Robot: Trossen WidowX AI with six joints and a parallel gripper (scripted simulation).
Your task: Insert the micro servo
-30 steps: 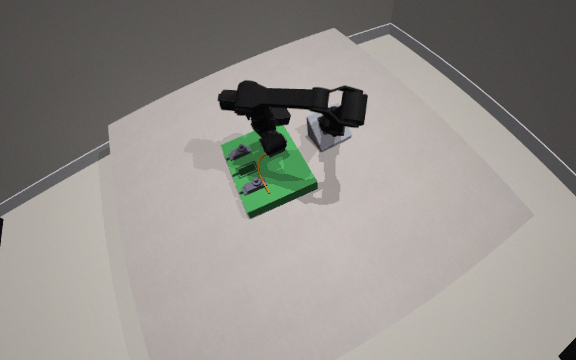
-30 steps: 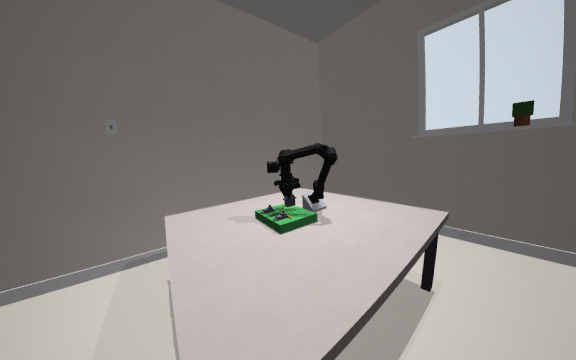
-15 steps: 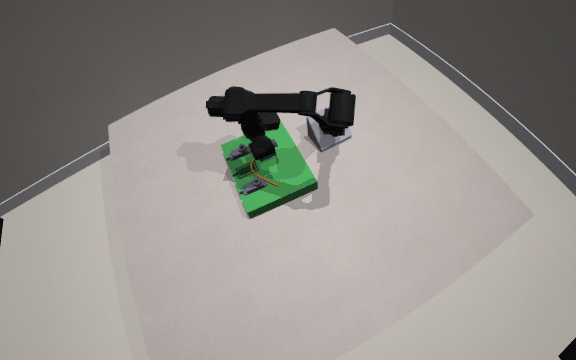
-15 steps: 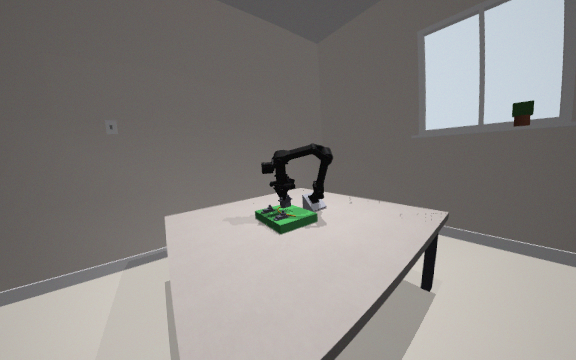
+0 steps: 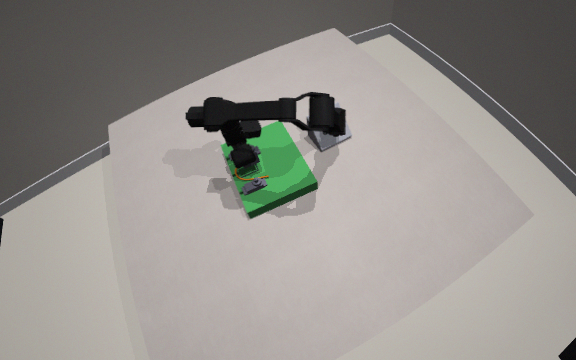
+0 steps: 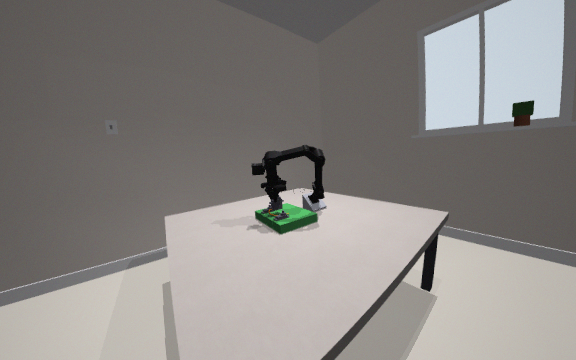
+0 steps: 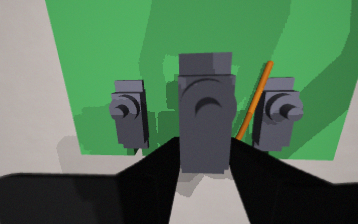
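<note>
The green deck is 10 cm below my gripper tip, 10 cm behind it and 1 cm to the left of it.
</note>
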